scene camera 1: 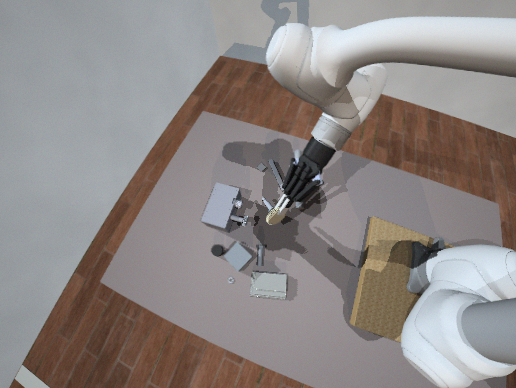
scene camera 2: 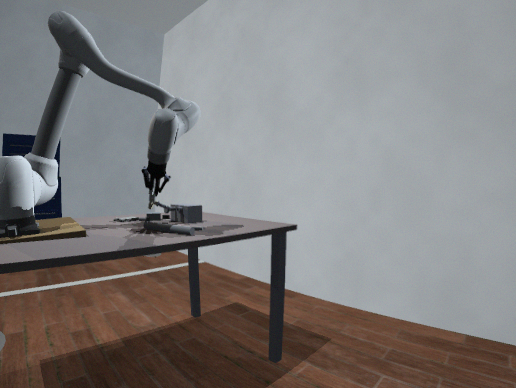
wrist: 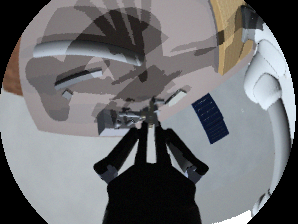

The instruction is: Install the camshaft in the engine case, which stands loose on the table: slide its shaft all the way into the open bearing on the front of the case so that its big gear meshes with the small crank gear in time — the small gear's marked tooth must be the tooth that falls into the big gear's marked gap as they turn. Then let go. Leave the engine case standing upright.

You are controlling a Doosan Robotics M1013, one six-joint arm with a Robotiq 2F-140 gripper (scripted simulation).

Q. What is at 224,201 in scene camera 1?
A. An engine case.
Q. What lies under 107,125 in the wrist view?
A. An engine case.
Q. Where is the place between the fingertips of my gripper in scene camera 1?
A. At 278,212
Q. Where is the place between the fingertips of my gripper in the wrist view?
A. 151,117
